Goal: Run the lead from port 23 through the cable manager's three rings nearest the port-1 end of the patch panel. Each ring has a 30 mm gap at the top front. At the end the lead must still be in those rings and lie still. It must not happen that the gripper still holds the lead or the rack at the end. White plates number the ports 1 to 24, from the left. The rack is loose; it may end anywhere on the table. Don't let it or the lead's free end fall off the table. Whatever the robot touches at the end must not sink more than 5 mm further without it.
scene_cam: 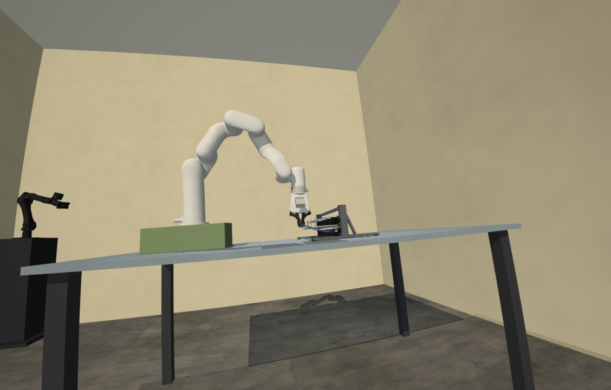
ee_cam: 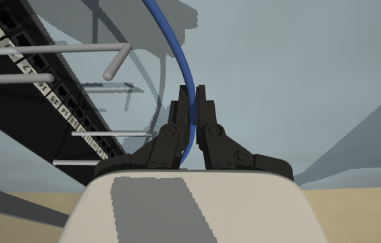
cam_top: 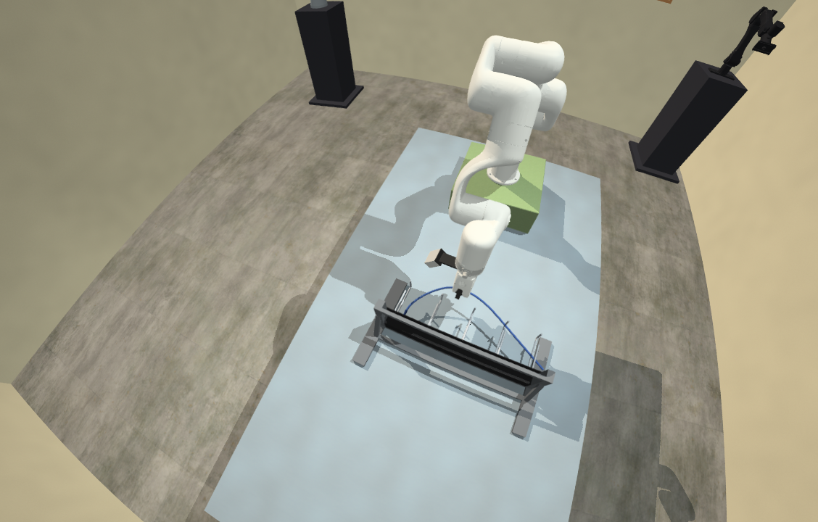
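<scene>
My hand is 17 cm short of the patch panel rack, 4 cm to the right of it and 2 cm above it.
</scene>
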